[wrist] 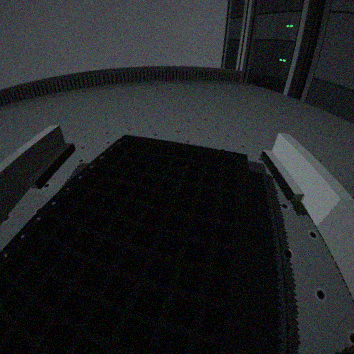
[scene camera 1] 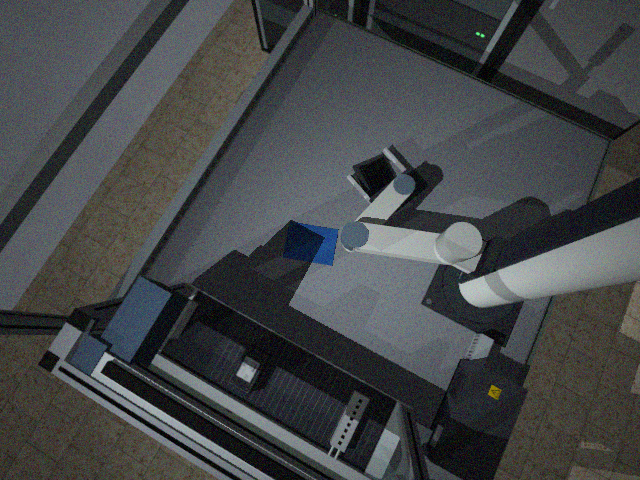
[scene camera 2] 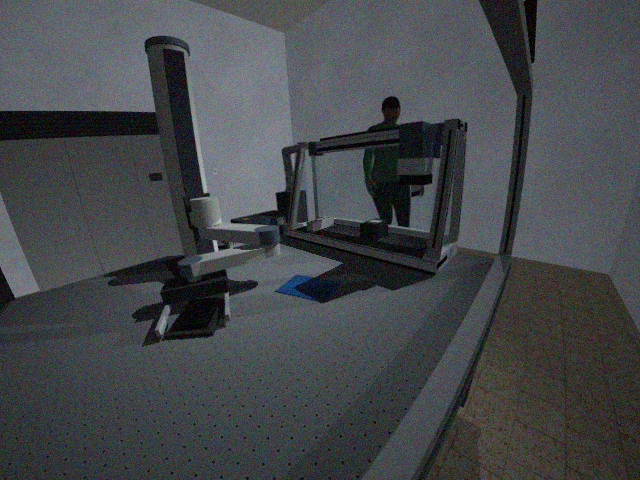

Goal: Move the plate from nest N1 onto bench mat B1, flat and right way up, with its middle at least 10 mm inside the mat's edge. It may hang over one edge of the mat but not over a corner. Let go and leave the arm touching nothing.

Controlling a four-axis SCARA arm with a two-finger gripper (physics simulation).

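Note:
The black plate lies flat in nest N1, whose dark edge shows along its right side in the wrist view. A faint grid shows on its dark top. My gripper is open, with one finger on each side of the plate and low beside it. A gap shows between each finger pad and the plate in the wrist view. Bench mat B1, a flat blue square, lies apart from the nest, partly in shadow, with no plate on it.
A large framed machine stands beyond the mat, with a blue head. The arm's elbow hangs near the mat. A dark box with a yellow label stands near the arm's column. A person stands behind the machine.

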